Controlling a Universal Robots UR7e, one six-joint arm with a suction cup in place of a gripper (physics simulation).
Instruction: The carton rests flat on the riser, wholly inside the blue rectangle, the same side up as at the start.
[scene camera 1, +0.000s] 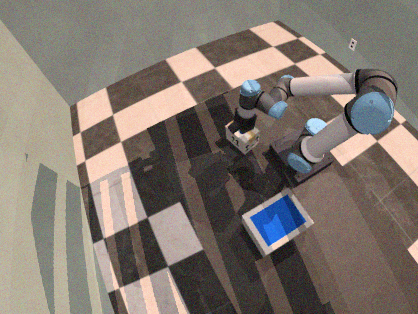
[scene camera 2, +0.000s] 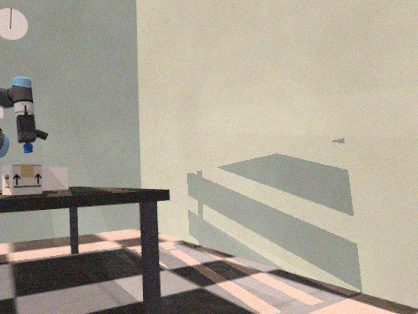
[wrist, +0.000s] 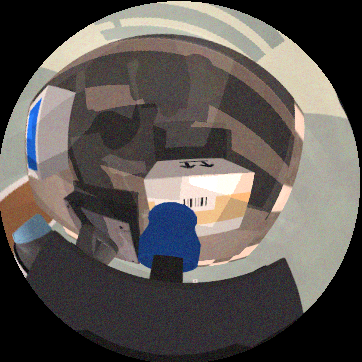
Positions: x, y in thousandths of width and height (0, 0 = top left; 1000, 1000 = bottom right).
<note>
My suction cup (wrist: 471, 637) carries nothing. The cup hangs 14 cm from the middle of a white carton (scene camera 2: 68, 565), above it. On the table rests a riser (scene camera 1: 652, 715).
The white carton also shows in the wrist view (wrist: 601, 526). The riser also shows in the wrist view (wrist: 131, 341).
</note>
